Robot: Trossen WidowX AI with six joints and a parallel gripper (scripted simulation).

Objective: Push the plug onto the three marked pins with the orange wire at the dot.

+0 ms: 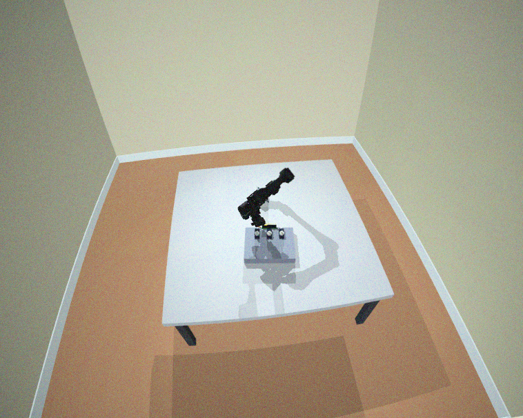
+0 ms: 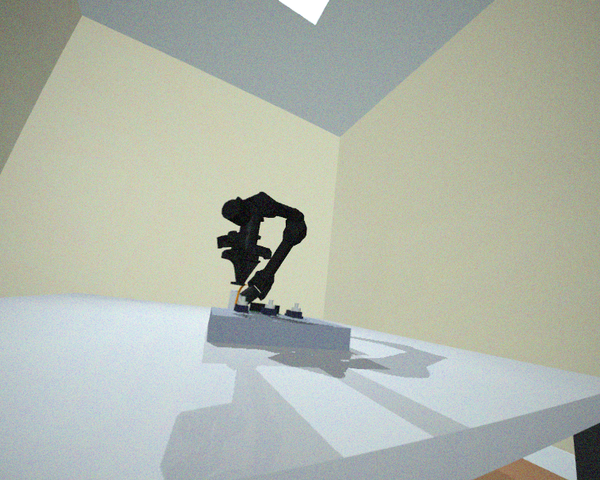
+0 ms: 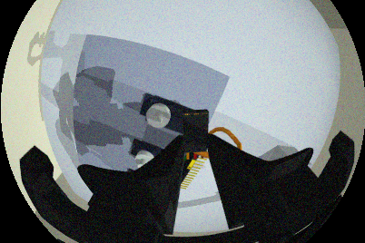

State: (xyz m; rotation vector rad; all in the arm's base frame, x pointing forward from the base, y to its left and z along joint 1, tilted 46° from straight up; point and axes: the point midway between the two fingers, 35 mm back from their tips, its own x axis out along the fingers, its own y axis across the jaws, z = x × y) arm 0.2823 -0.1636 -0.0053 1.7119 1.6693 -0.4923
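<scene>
Now: gripper tip 70 mm to the right of the yellow band, 50 mm above it and 10 mm past it. The rest, counted from my gripper tip: grey printed holder: 150 mm ahead, 100 mm below, 60 mm to the left; pin strip: 90 mm to the left, 60 mm below, 10 mm behind; servo: 80 mm to the left, 70 mm below, 40 mm ahead.
</scene>
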